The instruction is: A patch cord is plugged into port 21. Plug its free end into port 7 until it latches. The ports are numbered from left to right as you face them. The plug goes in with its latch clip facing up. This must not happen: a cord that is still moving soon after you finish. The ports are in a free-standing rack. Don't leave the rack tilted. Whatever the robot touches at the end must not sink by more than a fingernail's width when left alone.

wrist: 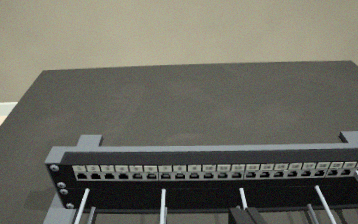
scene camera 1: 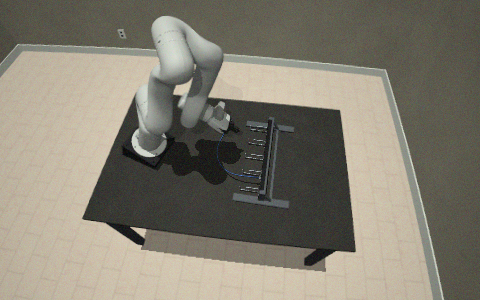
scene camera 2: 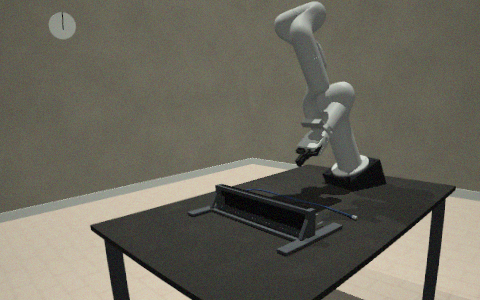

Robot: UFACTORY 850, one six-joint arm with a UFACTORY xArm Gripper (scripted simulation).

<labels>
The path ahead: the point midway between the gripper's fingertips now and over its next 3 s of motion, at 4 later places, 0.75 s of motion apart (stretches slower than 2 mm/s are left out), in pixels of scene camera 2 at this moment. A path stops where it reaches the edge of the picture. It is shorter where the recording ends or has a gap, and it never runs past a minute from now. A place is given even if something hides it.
The gripper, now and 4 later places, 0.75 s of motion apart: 297,164; 283,161; 278,162; 271,171; 272,169
</labels>
